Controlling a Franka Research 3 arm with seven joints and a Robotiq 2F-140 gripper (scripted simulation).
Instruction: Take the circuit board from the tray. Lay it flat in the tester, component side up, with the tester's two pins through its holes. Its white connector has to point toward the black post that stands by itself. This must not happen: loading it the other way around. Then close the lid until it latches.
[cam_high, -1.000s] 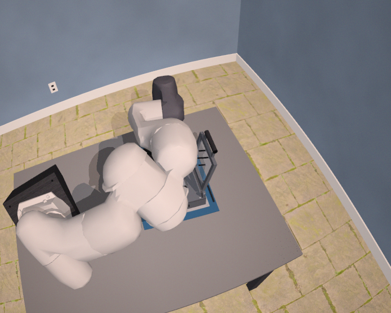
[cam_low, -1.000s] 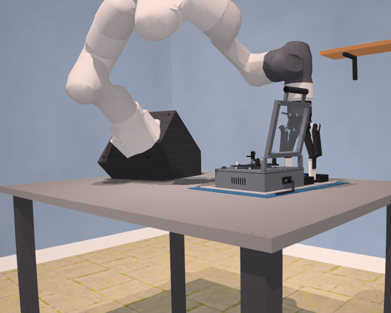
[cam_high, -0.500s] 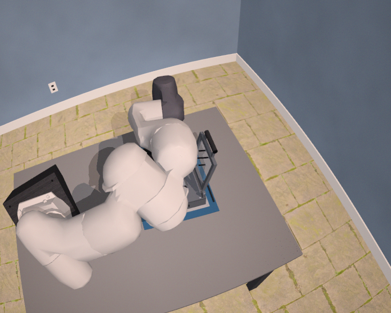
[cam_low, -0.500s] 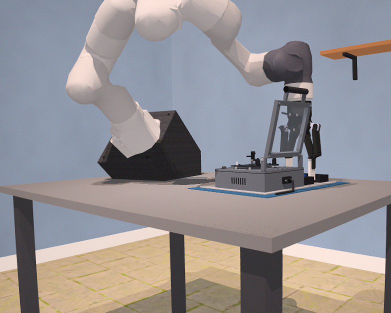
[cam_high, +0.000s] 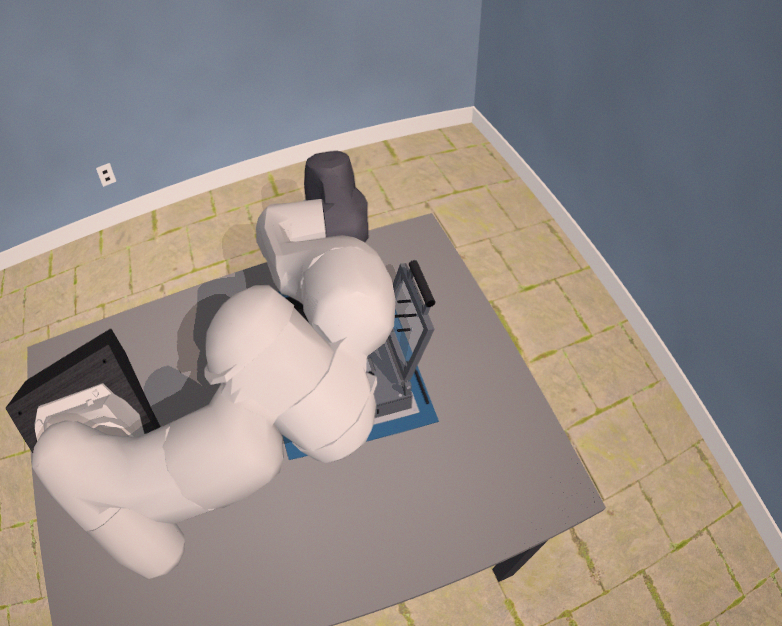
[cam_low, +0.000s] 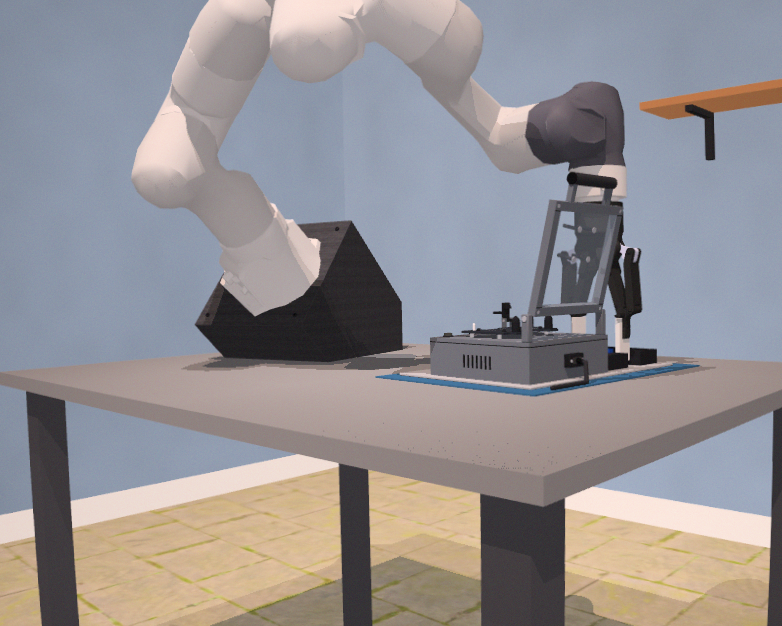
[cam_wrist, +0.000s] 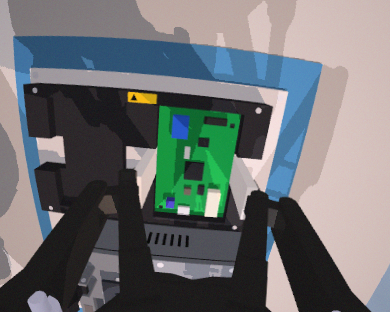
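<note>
Right now the green circuit board is 2 cm below my hand. Round my hand: black nest: 16 cm to the right, 5 cm behind, 3 cm above; then tester lid: 18 cm to the right, 14 cm above, 7 cm ahead.
</note>
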